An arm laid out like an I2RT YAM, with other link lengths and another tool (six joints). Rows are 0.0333 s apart.
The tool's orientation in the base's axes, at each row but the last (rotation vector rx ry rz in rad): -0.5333 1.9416 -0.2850; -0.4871 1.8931 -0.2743; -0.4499 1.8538 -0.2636; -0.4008 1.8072 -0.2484; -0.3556 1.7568 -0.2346; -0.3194 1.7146 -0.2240; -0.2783 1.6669 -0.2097; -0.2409 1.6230 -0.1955; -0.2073 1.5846 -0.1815; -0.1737 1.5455 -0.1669; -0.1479 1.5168 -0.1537; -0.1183 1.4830 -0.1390
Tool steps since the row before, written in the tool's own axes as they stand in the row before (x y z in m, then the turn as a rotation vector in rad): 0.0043 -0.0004 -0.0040 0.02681 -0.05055 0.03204; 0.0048 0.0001 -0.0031 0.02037 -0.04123 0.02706; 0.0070 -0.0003 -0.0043 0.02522 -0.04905 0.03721; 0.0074 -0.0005 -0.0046 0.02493 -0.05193 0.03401; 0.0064 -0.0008 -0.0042 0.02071 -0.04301 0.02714; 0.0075 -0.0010 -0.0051 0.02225 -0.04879 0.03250; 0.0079 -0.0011 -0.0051 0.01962 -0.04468 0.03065; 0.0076 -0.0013 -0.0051 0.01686 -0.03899 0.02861; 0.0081 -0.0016 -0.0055 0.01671 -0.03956 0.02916; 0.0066 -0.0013 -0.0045 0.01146 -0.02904 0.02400; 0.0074 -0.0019 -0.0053 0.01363 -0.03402 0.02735; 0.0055 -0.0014 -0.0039 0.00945 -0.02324 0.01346
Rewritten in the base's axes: -0.0050 -0.0026 -0.0016 0.03174 -0.05584 -0.01323; -0.0044 -0.0022 -0.0029 0.02722 -0.04482 -0.00988; -0.0059 -0.0035 -0.0045 0.03685 -0.05354 -0.01422; -0.0061 -0.0036 -0.0051 0.03425 -0.05619 -0.01203; -0.0052 -0.0032 -0.0047 0.02735 -0.04660 -0.00980; -0.0060 -0.0036 -0.0058 0.03289 -0.05239 -0.01024; -0.0058 -0.0036 -0.0066 0.03108 -0.04773 -0.00877; -0.0055 -0.0034 -0.0066 0.02900 -0.04154 -0.00752; -0.0056 -0.0036 -0.0073 0.02956 -0.04205 -0.00725; -0.0044 -0.0027 -0.0062 0.02428 -0.03068 -0.00449; -0.0050 -0.0033 -0.0071 0.02769 -0.03598 -0.00550; -0.0035 -0.0023 -0.0055 0.01372 -0.02457 -0.00433
